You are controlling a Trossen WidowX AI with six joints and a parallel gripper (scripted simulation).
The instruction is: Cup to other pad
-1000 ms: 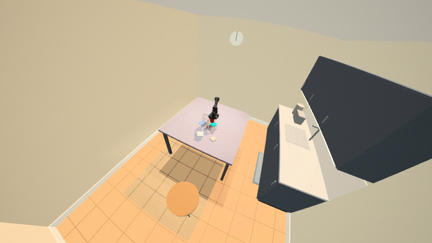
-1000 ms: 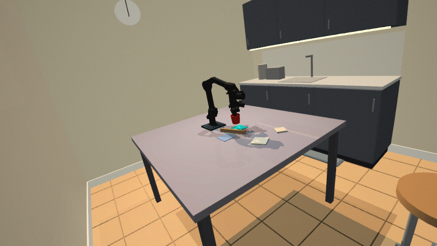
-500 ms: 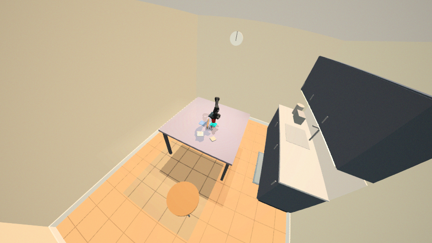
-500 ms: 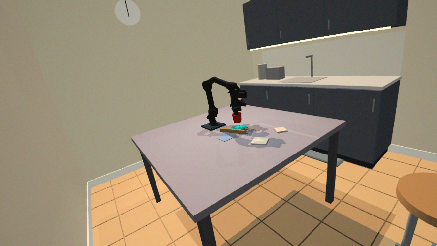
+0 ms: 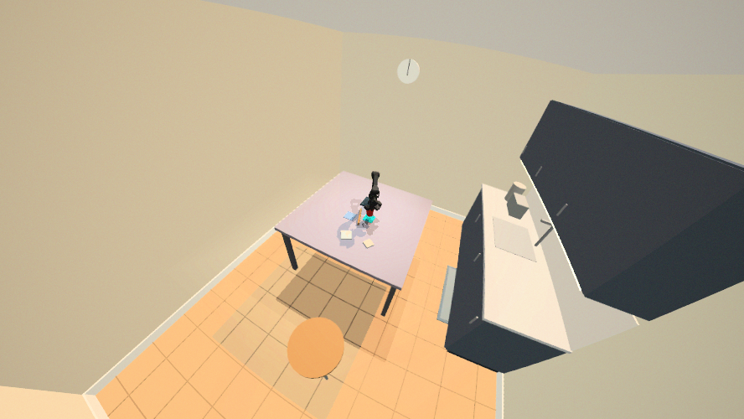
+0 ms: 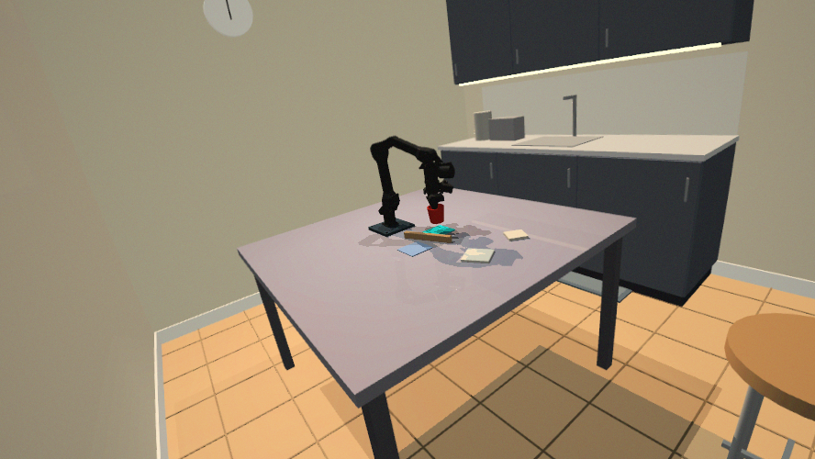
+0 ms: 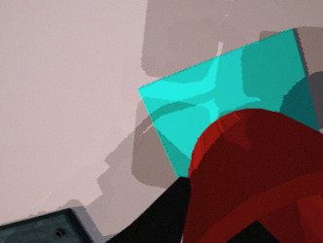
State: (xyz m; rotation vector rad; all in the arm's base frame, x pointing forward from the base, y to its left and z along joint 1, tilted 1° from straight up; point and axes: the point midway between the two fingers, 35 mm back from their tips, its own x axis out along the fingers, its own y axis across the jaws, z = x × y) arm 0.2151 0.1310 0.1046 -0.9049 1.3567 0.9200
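Right now my gripper tip is 90 mm above the turquoise pad, 30 mm short of it and 10 mm to the left of it. The rest, counted from my gripper tip: red cup (30 mm ahead, 10 mm to the right); then wooden bar (100 mm to the right, 80 mm below, 70 mm ahead); then pale blue pad (190 mm to the right, 120 mm ahead, 90 mm below).
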